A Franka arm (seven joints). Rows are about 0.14 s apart.
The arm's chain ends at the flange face. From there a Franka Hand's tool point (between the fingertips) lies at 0.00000 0.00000 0.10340 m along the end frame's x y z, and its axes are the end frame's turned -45 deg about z.
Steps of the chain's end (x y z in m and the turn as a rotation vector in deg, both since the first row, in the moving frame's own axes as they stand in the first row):
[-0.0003 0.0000 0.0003 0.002 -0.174 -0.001]
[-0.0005 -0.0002 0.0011 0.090 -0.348 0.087]
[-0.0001 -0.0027 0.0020 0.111 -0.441 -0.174]
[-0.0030 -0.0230 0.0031 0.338 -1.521 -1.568]
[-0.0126 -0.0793 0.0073 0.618 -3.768 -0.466]
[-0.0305 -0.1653 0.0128 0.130 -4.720 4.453]
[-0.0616 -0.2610 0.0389 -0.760 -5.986 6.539]
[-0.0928 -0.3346 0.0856 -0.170 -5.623 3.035]
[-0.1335 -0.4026 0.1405 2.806 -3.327 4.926]
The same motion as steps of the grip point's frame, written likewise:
[-0.0004 -0.0004 0.0003 0.124 -0.122 -0.001]
[-0.0005 -0.0011 0.0011 0.310 -0.182 0.087]
[0.0014 -0.0027 0.0020 0.390 -0.233 -0.174]
[0.0126 -0.0207 0.0031 1.315 -0.837 -1.568]
[0.0431 -0.0706 0.0071 3.101 -2.227 -0.466]
[0.0897 -0.1449 0.0124 3.429 -3.246 4.453]
[0.1328 -0.2352 0.0383 3.695 -4.770 6.539]
[0.1638 -0.3094 0.0851 3.856 -4.096 3.035]
[0.1900 -0.3869 0.1402 4.337 -0.368 4.926]

